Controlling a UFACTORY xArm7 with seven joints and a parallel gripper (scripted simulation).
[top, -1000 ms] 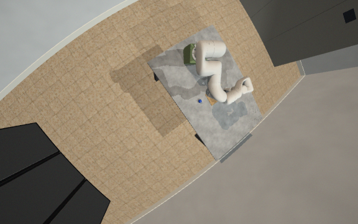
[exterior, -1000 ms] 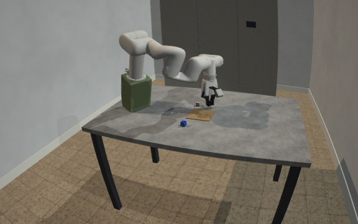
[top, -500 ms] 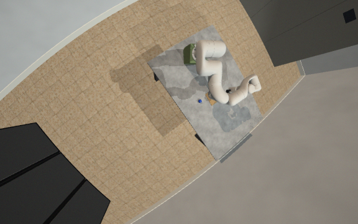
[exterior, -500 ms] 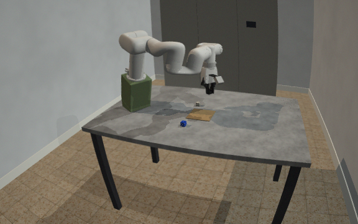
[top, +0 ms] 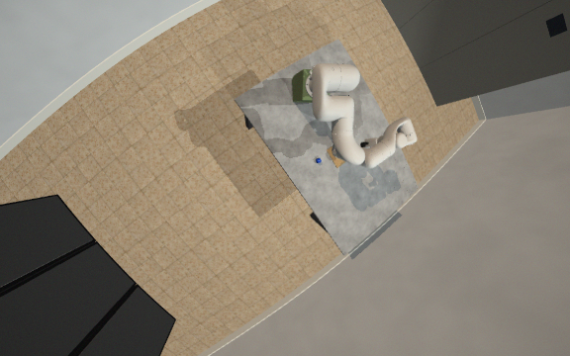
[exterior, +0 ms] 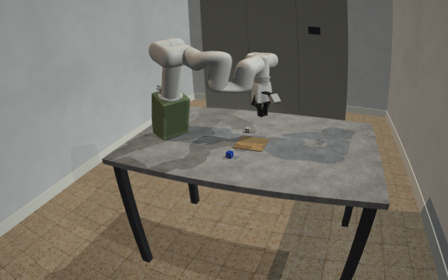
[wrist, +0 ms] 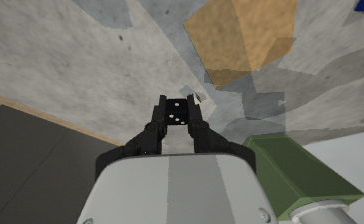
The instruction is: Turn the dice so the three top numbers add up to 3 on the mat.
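My hand is 11 cm above the white die, 8 cm past it and 1 cm to the right of it. Also, from my hand: tan mat: 12 cm to the right, 12 cm below, 2 cm behind; then blue die: 28 cm to the right, 11 cm below, 6 cm behind; then black die: 1 cm below.
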